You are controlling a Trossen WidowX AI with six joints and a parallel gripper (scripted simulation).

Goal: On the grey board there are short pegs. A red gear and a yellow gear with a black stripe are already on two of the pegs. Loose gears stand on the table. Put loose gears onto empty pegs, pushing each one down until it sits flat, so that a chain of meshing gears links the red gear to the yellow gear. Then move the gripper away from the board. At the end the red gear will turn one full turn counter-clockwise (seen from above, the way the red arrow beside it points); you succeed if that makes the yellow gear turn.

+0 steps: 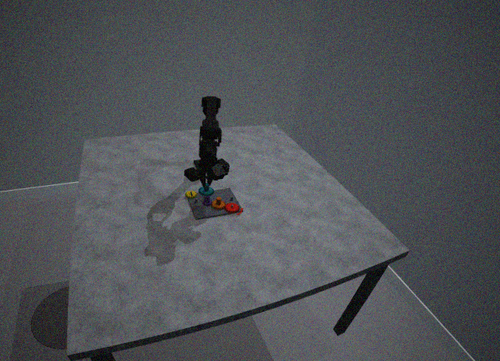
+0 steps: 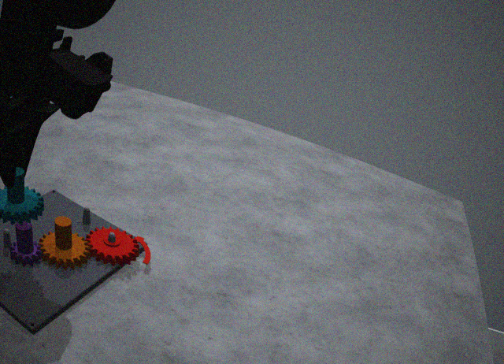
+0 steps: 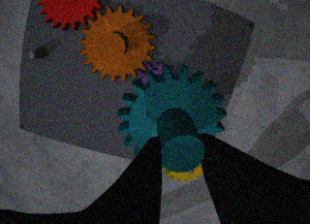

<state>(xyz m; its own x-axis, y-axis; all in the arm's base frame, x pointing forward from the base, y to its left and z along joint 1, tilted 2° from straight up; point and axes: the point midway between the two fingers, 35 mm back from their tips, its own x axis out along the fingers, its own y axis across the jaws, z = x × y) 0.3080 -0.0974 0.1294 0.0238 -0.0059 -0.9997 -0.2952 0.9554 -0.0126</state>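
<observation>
Now: the purple gear 70 mm below my gripper tip and 10 mm to the left of it. From my gripper tip the other things lie so: teal gear (10 mm below); orange gear (70 mm below, 50 mm to the left, 30 mm ahead); yellow gear (80 mm below, 70 mm behind, 50 mm to the right).
</observation>
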